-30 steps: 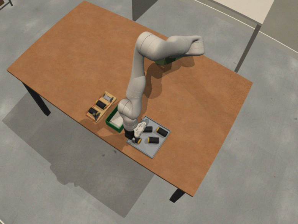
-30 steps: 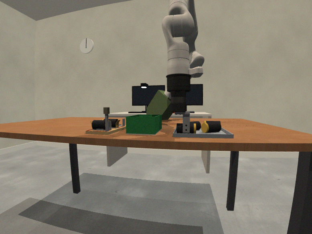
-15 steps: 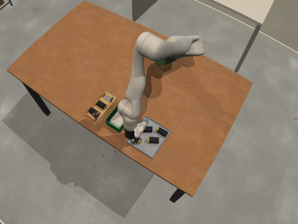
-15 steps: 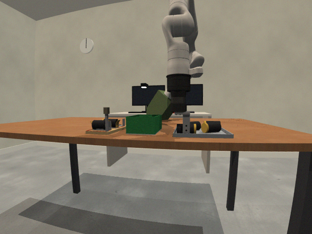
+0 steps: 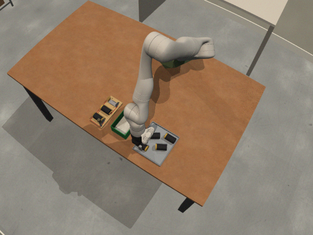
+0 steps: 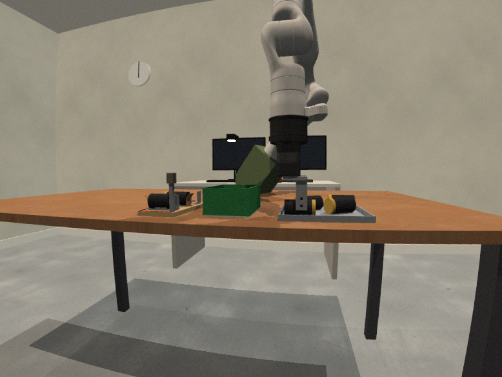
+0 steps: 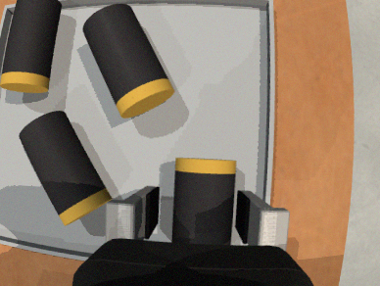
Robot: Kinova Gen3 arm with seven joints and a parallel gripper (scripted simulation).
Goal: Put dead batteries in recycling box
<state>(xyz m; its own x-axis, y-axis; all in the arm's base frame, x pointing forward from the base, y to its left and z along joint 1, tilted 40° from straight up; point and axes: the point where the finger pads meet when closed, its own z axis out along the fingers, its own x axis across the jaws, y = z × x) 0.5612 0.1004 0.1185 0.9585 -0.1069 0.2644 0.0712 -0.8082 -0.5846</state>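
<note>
My gripper is now 60 mm past the grey tray, 40 mm to the right of it and 30 mm above it. Round my hand: green recycling box 160 mm to the right, 50 mm behind, 20 mm below.
</note>
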